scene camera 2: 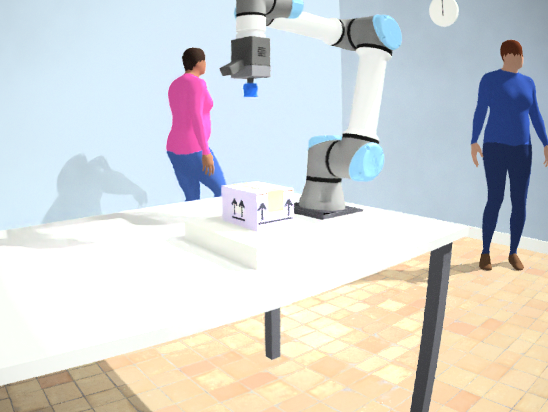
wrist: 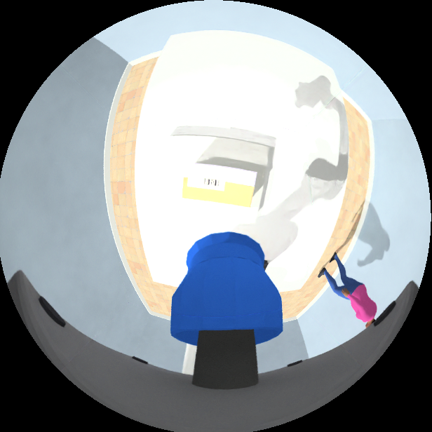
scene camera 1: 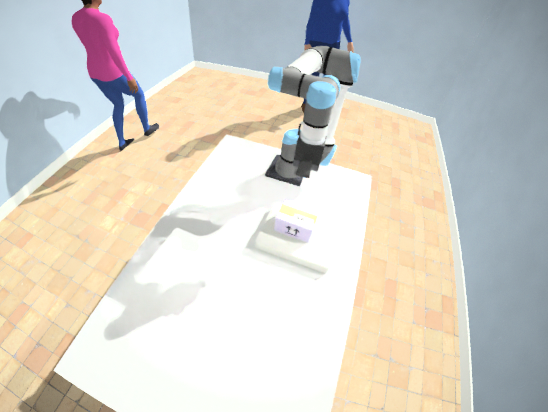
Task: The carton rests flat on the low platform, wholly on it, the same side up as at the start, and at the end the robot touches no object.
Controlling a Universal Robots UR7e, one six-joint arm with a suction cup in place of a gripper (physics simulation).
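Seen in the pictures: hand, tool point: (scene camera 2: 250,96); arm's base, link origin: (scene camera 2: 321,206) (scene camera 1: 288,169).
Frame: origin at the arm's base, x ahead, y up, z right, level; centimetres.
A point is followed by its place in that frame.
The carton (scene camera 1: 294,230) {x 44.2, y 8.6, z -11.9 cm} (scene camera 2: 240,209) {x 43.8, y 7.3, z -11.9 cm} (wrist: 218,195), pale lilac with a yellow strip and a barcode on top, rests flat on the low white platform (scene camera 1: 291,251) {x 50.9, y 3.1, z -12.9 cm} (scene camera 2: 220,244) {x 52.7, y 0.8, z -15.2 cm} (wrist: 235,151). The arrows on its sides point up. Bare platform shows along the side away from the robot's base; the platform's edge on the base side blends into the bright table, so the carton's margin there is hard to tell. My gripper (scene camera 2: 250,92) (wrist: 226,244), a blue suction cup, is open and hangs well above the carton, apart from it and holding nothing. The cup does not show clearly in scene camera 1.
The platform lies on a white table (scene camera 1: 240,330) {x 85.7, y -1.7, z -3.1 cm} (scene camera 2: 125,300) {x 83.8, y -1.7, z -26.4 cm}. The robot's dark base plate (scene camera 1: 276,171) {x 5.2, y 1.3, z 5.6 cm} (scene camera 2: 327,213) {x 7.3, y 0.1, z -8.6 cm} is behind the carton. A person in pink (scene camera 1: 100,47) (scene camera 2: 187,115) (wrist: 363,303) and a person in blue (scene camera 1: 327,22) (scene camera 2: 507,110) stand on the floor beyond the table.
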